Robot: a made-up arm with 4 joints.
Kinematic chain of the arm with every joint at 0, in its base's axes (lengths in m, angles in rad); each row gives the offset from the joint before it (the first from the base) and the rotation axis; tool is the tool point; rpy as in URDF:
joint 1: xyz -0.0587 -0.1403 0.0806 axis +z
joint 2: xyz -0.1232 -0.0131 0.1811 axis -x
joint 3: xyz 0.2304 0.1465 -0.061 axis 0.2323 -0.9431 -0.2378
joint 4: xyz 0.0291 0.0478 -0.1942 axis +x
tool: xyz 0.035 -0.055 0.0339 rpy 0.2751 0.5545 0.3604
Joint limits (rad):
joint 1: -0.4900..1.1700
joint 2: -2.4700..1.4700
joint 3: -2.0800..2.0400
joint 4: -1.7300..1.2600
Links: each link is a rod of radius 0.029 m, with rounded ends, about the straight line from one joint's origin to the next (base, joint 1, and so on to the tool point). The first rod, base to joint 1, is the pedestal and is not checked.
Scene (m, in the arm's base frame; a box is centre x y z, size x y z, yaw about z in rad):
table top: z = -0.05
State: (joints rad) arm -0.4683 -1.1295 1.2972 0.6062
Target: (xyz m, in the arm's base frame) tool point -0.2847 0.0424 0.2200
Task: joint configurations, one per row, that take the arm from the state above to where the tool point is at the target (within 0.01 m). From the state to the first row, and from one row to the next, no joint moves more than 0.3 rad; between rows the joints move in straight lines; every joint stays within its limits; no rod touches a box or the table.
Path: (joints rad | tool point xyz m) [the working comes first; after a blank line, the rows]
Joints at the target: 1.1700 -1.0476 -0.4658 0.7640
Straight joint move there: clear.

1: -0.1953 -1.1158 1.0034 0.6325 | 0.2718 -0.0428 0.3216
2: 0.0778 -1.1022 0.7095 0.6588 | 0.2053 0.0912 0.3019
3: 0.3508 -1.0885 0.4157 0.6851 | 0.0835 0.1785 0.2797
4: 0.6239 -1.0749 0.1218 0.7114 | -0.0630 0.1977 0.2572
5: 0.8970 -1.0612 -0.1720 0.7377 | -0.1967 0.1465 0.2366
6: 1.1700 -1.0476 -0.4658 0.7640 | -0.2847 0.0424 0.2200

